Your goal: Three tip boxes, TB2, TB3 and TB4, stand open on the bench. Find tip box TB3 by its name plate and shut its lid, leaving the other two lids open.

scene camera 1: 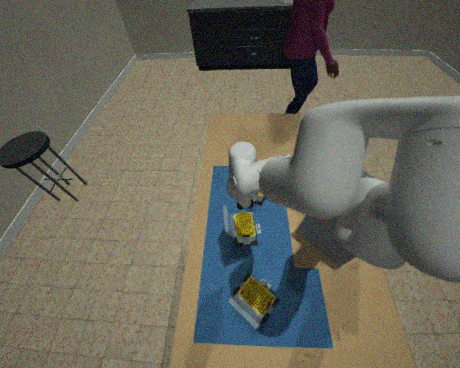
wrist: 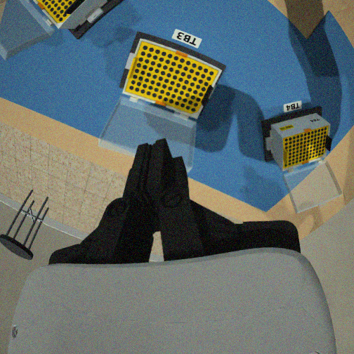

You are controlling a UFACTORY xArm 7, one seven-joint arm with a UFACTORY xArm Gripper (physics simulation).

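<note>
Tip box TB3, with a yellow tip rack, stands in the middle of the mat; its name plate reads TB3. Its clear lid stands open on the side away from the plate. TB4 is open at the right of the wrist view, mostly hidden behind the arm in the scene view. A third open box is at the near end; its plate is unreadable. My gripper is shut and empty, its tips overlapping TB3's lid in the wrist view.
The boxes stand on a blue mat on the wooden bench. The arm reaches over the right side. A stool, a dark cabinet and a person are beyond the bench.
</note>
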